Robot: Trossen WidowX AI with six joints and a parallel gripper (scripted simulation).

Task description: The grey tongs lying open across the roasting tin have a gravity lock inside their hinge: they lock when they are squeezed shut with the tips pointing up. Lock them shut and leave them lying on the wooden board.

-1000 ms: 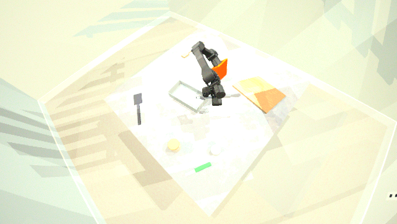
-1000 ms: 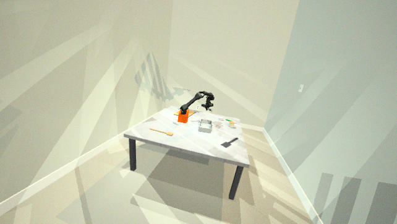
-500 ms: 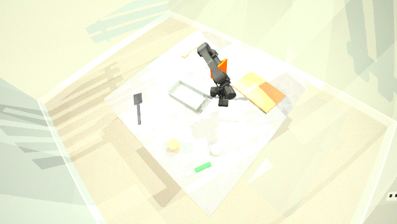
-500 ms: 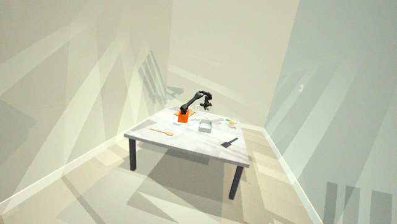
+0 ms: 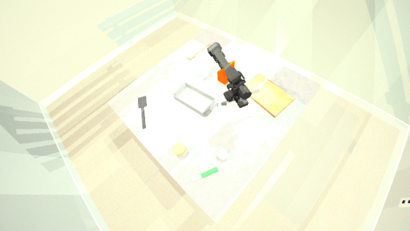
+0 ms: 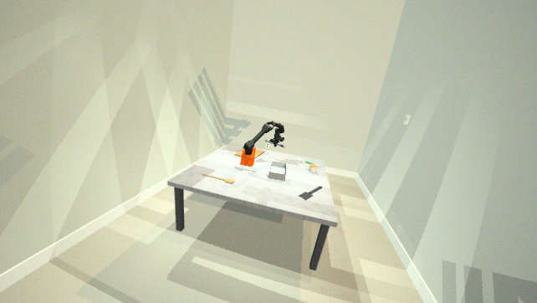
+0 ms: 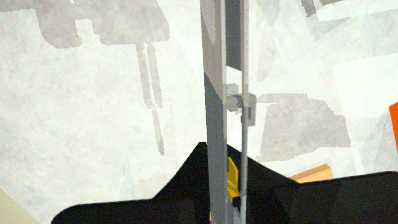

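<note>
Right now the wooden board is 31 cm behind my gripper tip, 7 cm to the left of it and 16 cm below it. Also, from my gripper tip: yellow mark (1 cm ahead, 1 cm to the right, 4 cm above); then roasting tin (11 cm ahead, 32 cm to the right, 14 cm below); then dark spatula (45 cm ahead, 60 cm to the right, 16 cm below).
</note>
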